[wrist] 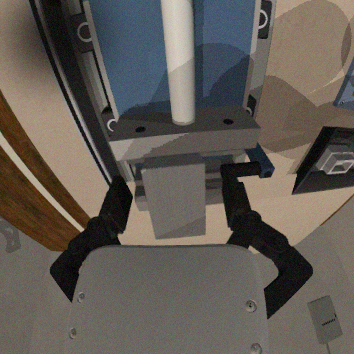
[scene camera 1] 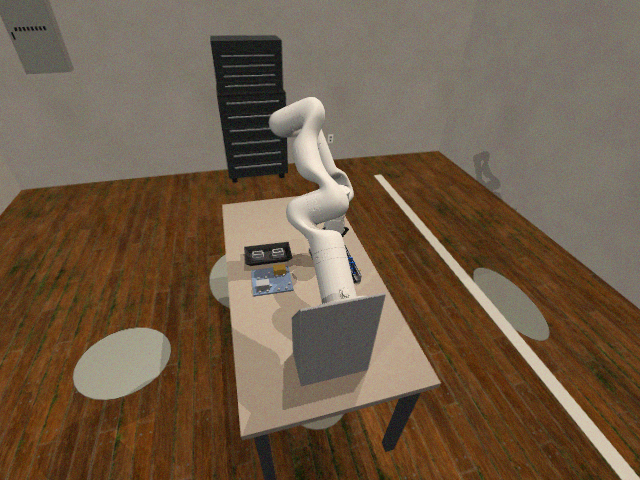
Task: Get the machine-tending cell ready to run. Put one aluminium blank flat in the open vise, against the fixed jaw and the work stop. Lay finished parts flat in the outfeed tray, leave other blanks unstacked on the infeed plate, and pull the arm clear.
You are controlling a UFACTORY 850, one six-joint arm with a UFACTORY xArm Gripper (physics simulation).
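A grey aluminium blank (wrist: 175, 200) shows in the wrist view with its far end at the vise's grey jaw bar (wrist: 185, 142) and its near end sticking out over lower grey vise parts. Whether it lies fully flat cannot be told. The blue vise (wrist: 135, 70) (scene camera 1: 354, 269) has a black stop rod (wrist: 242, 169) right of the blank, apart from it. My gripper (wrist: 173, 182) is open, one black finger on each side of the blank, holding nothing. Two finished parts (scene camera 1: 257, 254) (scene camera 1: 278, 252) lie in the black outfeed tray (scene camera 1: 268, 262). A grey blank (scene camera 1: 262, 283) rests on the blue infeed plate (scene camera 1: 282, 287).
A yellow block (scene camera 1: 279, 269) is on the infeed plate's far side. The tray's wall (wrist: 306, 162) and a finished part (wrist: 336, 162) show at the right of the wrist view. A dark rail (wrist: 70, 100) runs along the vise's left. A grey panel (scene camera 1: 336, 341) stands behind the arm base.
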